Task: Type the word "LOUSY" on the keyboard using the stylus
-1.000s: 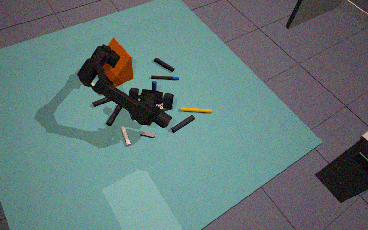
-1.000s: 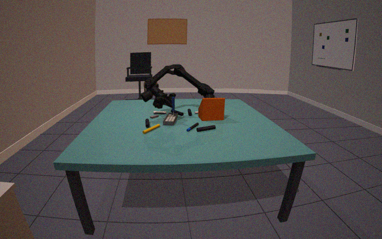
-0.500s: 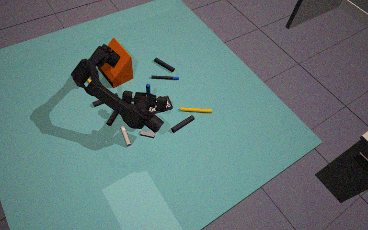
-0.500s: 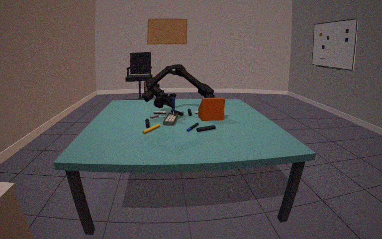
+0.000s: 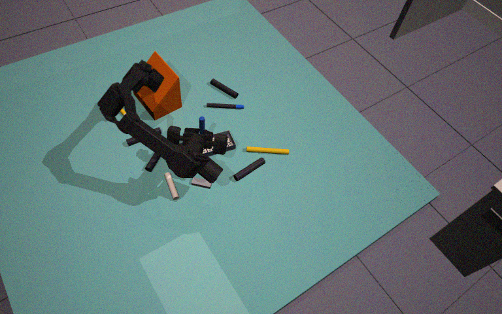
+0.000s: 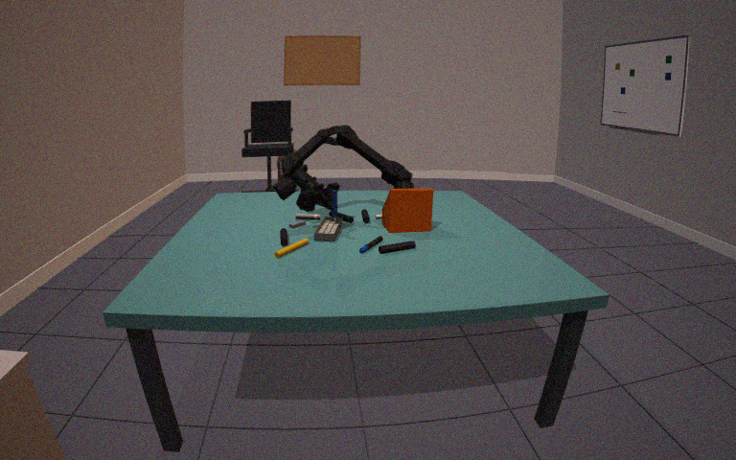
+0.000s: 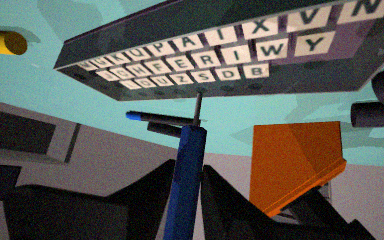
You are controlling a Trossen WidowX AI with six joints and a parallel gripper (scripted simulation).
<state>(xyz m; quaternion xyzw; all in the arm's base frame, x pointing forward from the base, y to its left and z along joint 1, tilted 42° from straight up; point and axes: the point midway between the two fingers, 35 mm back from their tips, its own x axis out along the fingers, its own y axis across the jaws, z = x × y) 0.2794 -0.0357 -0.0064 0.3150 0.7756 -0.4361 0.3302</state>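
The grey block is 120 mm ahead of my gripper tip, 100 mm to the right of it and 80 mm below it. Round my gripper tip: stylus: 10 mm below; then blue-tipped pen: 60 mm behind, 190 mm to the left, 80 mm below; then whitish cylinder: 70 mm ahead, 180 mm to the right, 70 mm below.
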